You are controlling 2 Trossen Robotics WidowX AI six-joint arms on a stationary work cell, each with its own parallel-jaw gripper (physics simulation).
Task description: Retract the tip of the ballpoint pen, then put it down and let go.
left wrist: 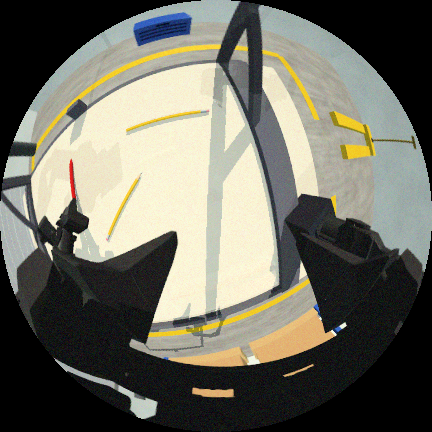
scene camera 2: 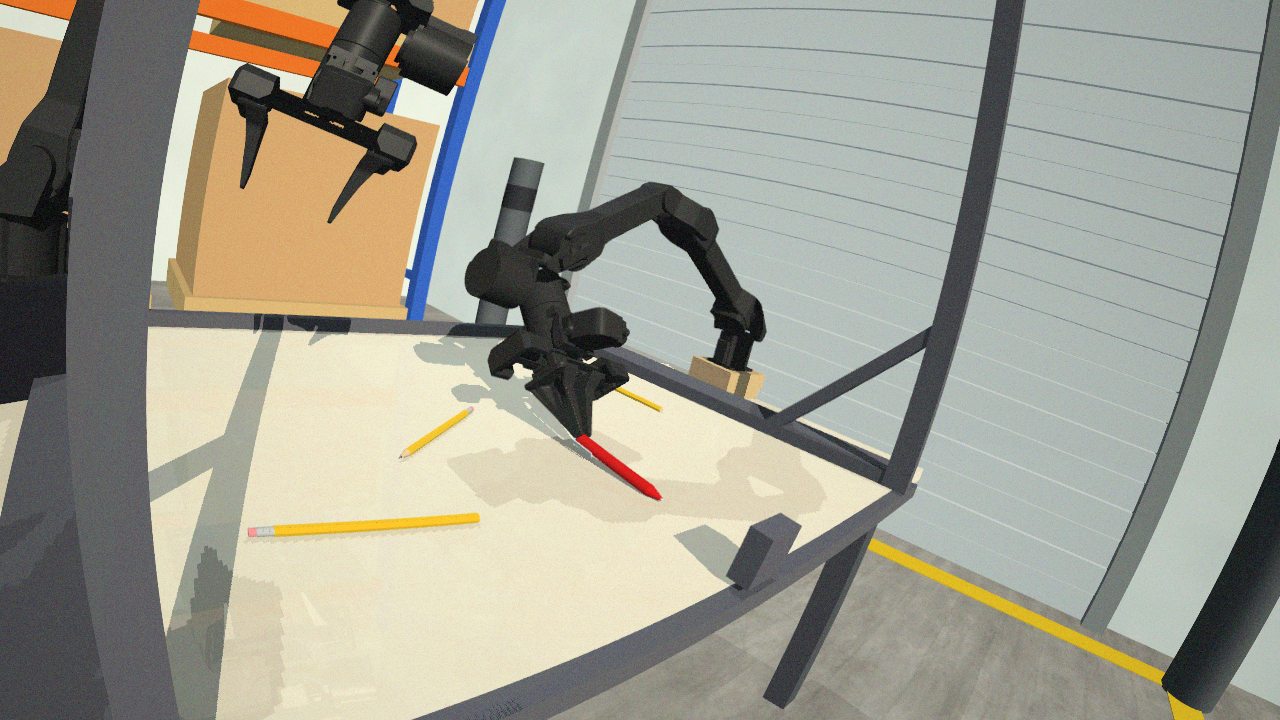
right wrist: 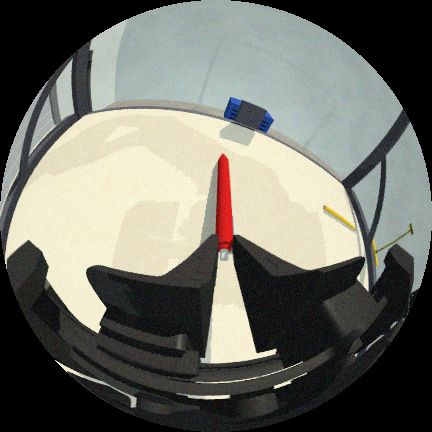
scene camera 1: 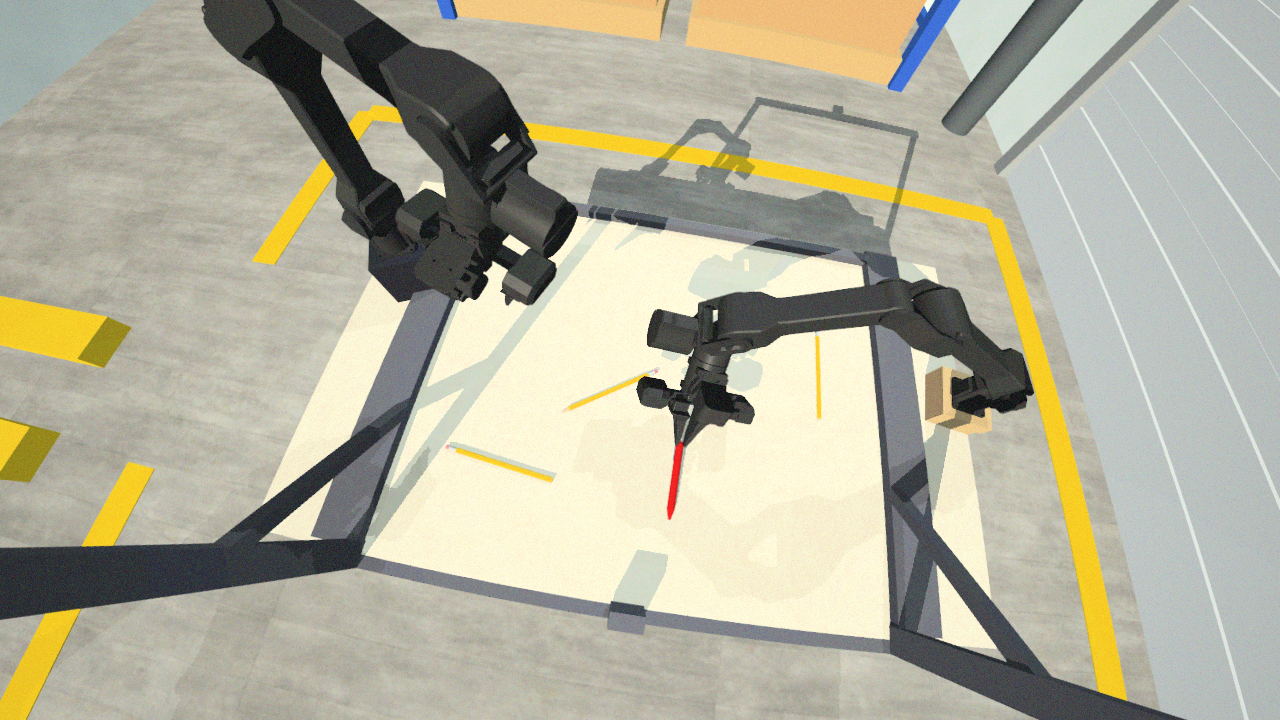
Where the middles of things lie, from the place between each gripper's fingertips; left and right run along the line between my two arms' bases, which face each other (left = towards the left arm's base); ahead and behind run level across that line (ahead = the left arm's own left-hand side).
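Labels:
Left gripper: 33 cm to the left of the red ballpoint pen (scene camera 2: 587, 445), 16 cm past it and 20 cm above it. Distances from my left hand: grey block (scene camera 2: 767, 543), 30 cm to the right, 37 cm behind, 18 cm below; tan block (scene camera 1: 938, 396), 84 cm to the right, 10 cm ahead, 18 cm below.
Distances from my right hand: red ballpoint pen, 5 cm behind, 1 cm below; grey block, 3 cm to the left, 26 cm behind, 1 cm above; tan block, 21 cm ahead, 51 cm to the right.

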